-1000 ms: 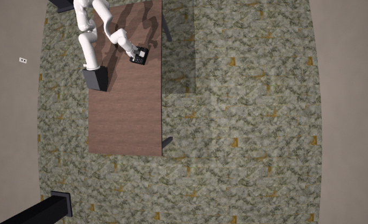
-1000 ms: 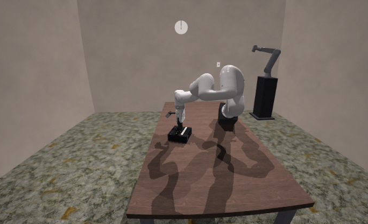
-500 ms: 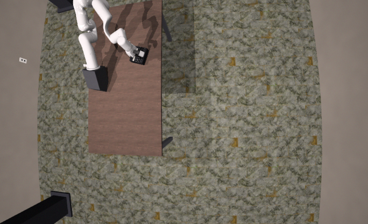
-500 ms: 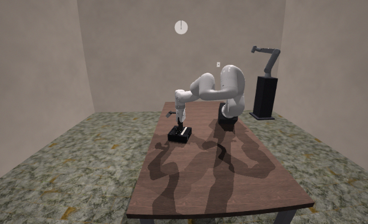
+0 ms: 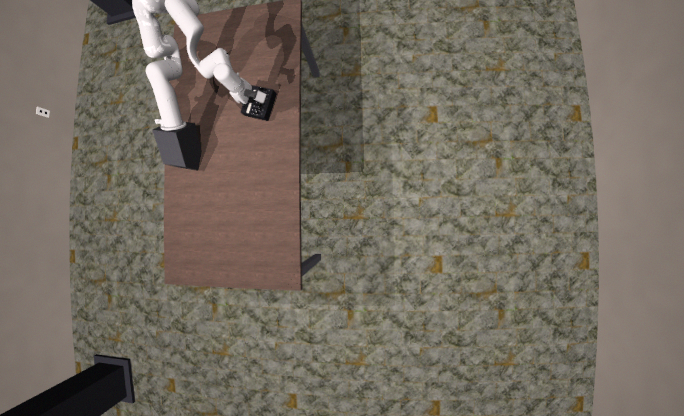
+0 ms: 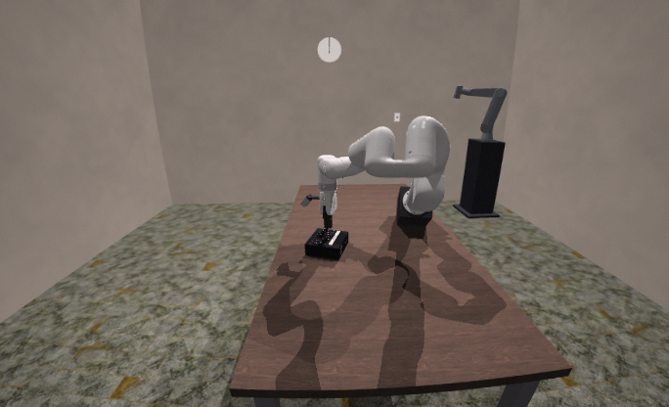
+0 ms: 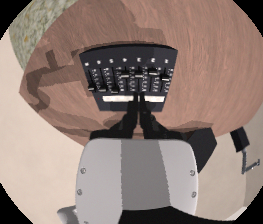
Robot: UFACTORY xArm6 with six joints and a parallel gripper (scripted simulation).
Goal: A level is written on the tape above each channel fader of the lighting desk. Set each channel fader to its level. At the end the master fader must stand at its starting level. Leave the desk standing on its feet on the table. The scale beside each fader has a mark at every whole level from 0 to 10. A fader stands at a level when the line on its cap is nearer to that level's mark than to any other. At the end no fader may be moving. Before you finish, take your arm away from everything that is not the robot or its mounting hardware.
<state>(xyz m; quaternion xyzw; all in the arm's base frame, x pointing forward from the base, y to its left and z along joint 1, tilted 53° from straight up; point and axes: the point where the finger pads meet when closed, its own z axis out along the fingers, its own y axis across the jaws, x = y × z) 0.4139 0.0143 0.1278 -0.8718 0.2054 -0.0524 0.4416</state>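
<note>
Right now the fader cap is 2 cm ahead of my hand, 1 cm to the right of it and 5 cm below it.
</note>
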